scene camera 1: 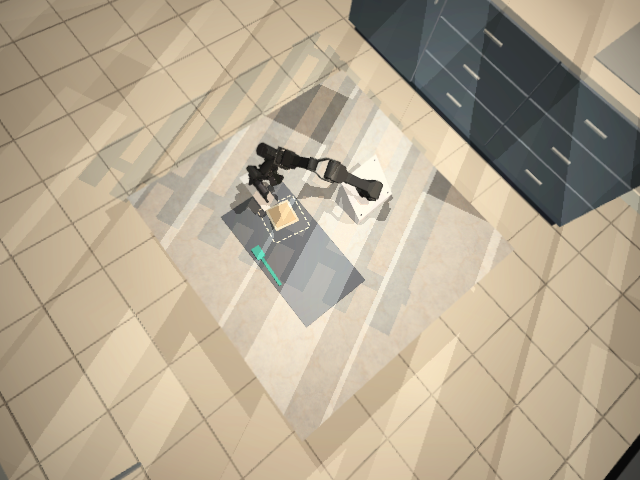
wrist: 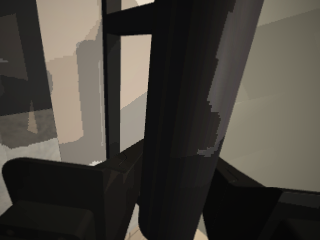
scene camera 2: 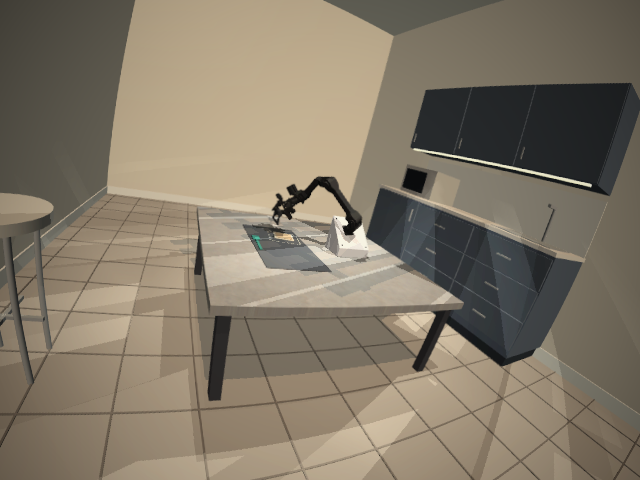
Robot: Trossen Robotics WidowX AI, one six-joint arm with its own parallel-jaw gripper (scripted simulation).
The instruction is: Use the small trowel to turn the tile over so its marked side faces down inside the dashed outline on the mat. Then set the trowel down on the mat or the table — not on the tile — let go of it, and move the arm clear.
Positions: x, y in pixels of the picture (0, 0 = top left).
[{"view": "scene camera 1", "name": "grey mat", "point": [315, 275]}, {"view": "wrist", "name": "my gripper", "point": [171, 145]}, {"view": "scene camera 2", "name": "grey mat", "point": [289, 256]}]
